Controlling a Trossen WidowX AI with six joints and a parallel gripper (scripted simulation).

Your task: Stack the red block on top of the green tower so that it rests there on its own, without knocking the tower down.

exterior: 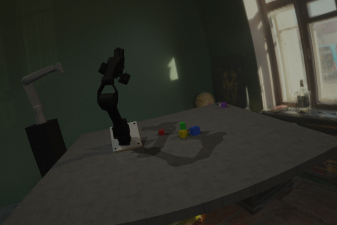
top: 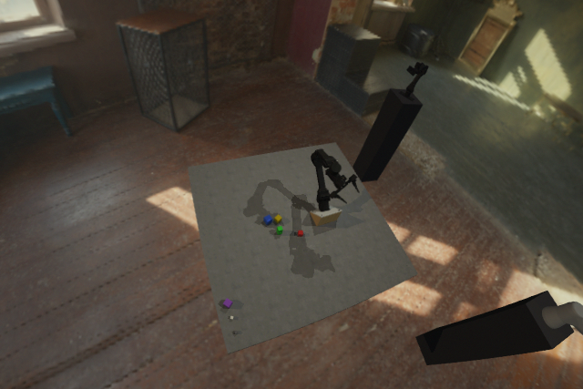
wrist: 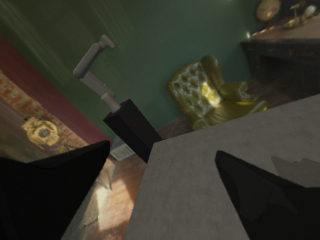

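The red block is 23 cm ahead of my gripper tip, 2 cm to the right of it and 39 cm below it. Round my gripper tip: yellow block 36 cm ahead, 14 cm to the right, 39 cm below; then purple block 75 cm ahead, 35 cm to the left, 39 cm below; then blue block 42 cm ahead, 15 cm to the right, 39 cm below.
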